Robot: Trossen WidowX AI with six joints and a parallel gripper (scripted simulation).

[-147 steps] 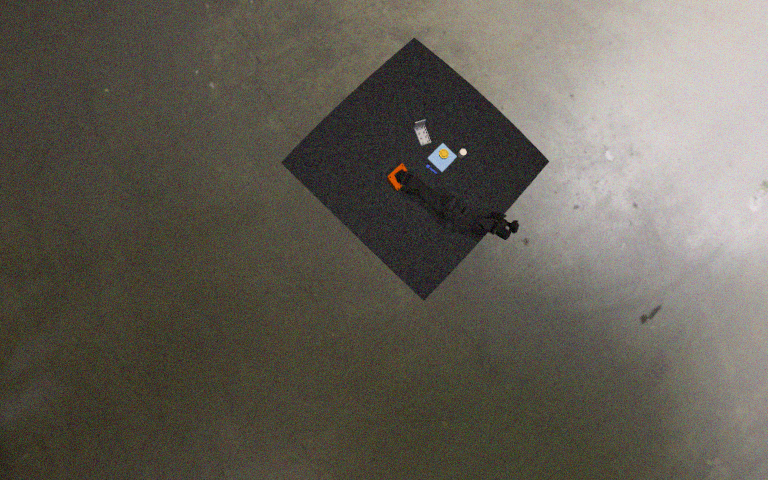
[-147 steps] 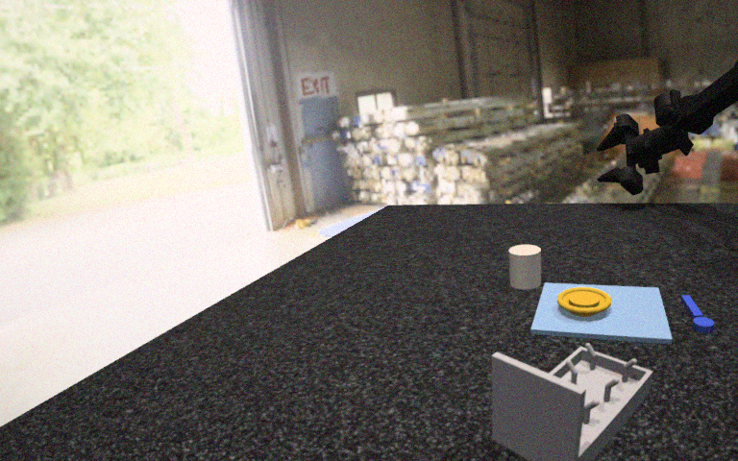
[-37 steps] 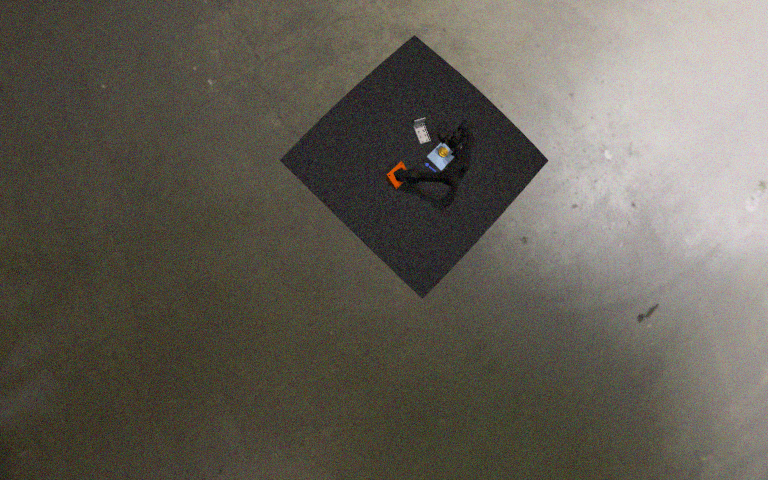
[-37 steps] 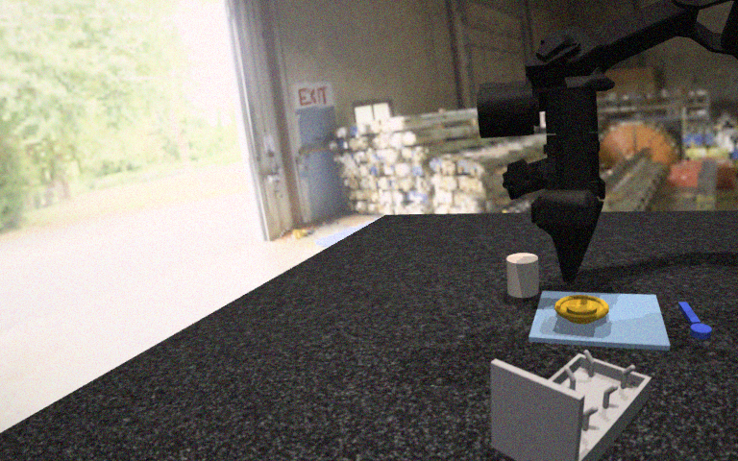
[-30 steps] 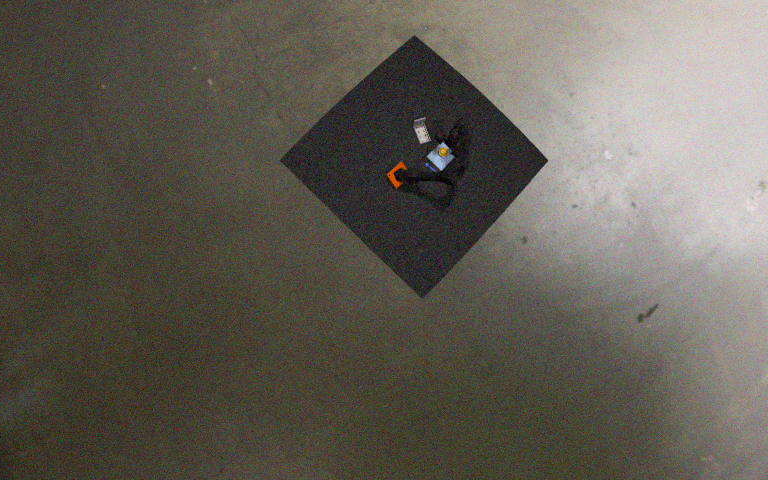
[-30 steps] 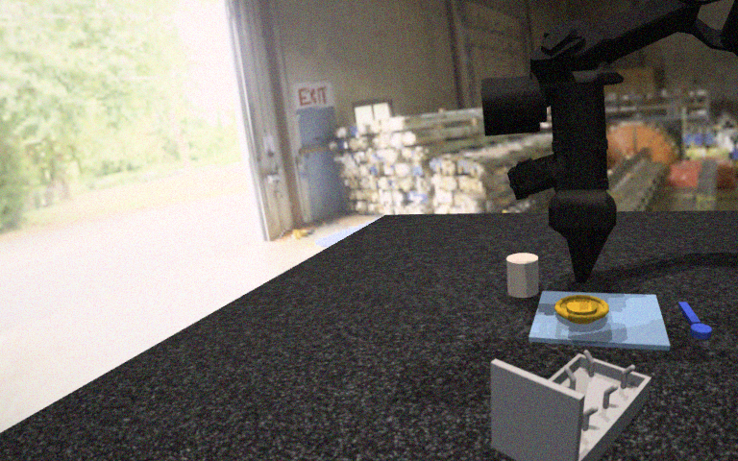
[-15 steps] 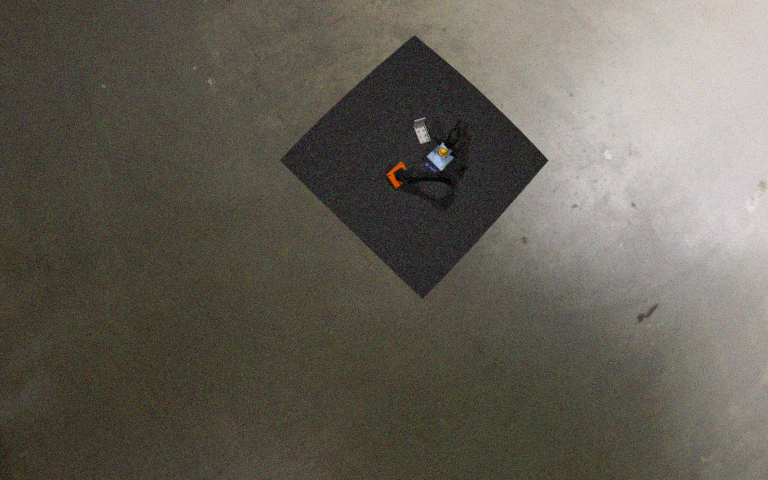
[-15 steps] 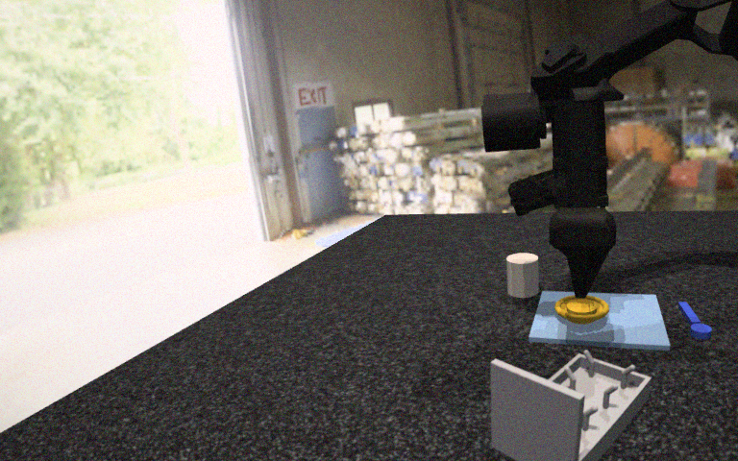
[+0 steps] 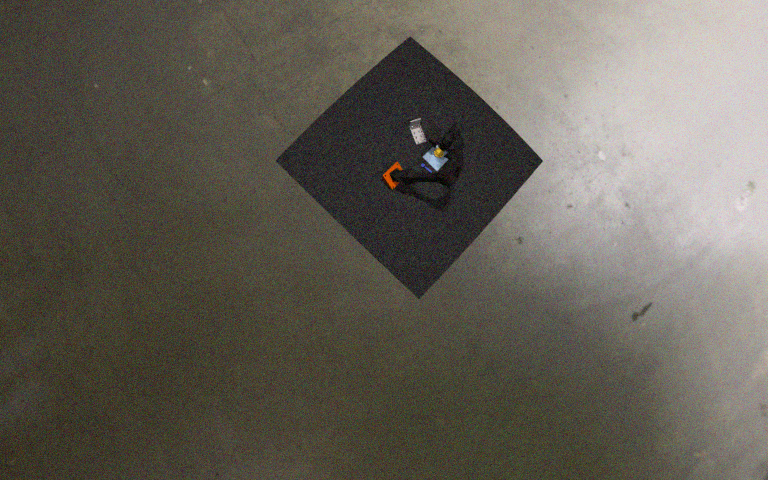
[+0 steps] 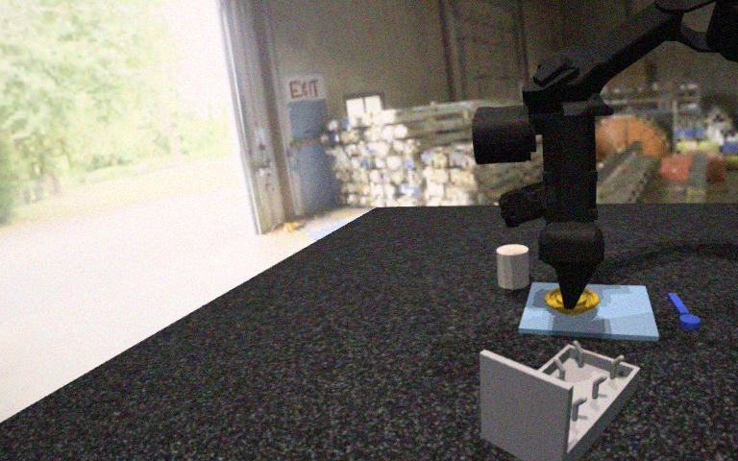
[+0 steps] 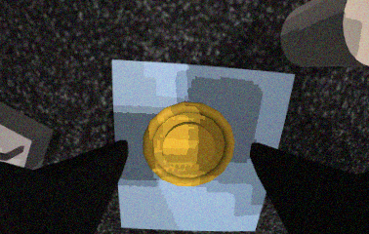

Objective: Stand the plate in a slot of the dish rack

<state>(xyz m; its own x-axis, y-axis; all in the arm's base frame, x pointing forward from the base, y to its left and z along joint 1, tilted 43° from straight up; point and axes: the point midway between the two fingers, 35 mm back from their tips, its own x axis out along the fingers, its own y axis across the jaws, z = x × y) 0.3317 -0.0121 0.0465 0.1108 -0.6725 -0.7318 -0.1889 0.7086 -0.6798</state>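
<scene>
Now: the yellow plate 10 mm below my gripper tip. From my gripper tip the other things lie so: white cup: 90 mm ahead, 70 mm to the right; then blue spoon: 130 mm behind, 20 mm to the right, 20 mm below; then light blue mat: 20 mm behind, 10 mm to the right, 20 mm below.
</scene>
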